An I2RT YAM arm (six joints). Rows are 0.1 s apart.
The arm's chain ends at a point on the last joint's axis. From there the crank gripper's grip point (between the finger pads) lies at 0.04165 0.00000 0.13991 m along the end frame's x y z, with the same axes.
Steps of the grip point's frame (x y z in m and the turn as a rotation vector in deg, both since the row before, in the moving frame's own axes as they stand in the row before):
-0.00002, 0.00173, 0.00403, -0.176, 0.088, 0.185
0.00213, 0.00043, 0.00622, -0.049, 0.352, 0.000
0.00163, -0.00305, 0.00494, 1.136, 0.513, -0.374
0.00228, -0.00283, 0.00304, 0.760, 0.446, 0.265
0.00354, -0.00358, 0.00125, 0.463, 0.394, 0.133
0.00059, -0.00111, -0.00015, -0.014, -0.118, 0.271
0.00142, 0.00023, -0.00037, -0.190, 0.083, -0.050
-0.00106, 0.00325, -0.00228, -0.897, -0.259, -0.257
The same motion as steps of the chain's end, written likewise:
-0.00023, 0.00117, 0.00410, -0.176, 0.088, 0.185
0.00127, 0.00031, 0.00648, -0.049, 0.352, 0.000
0.00039, 0.00000, 0.00535, 1.136, 0.513, -0.374
0.00119, -0.00117, 0.00338, 0.760, 0.446, 0.265
0.00258, -0.00255, 0.00154, 0.463, 0.394, 0.133
0.00088, -0.00134, -0.00024, -0.014, -0.118, 0.271
0.00122, -0.00020, -0.00031, -0.190, 0.083, -0.050
-0.00043, 0.00124, -0.00245, -0.897, -0.259, -0.257

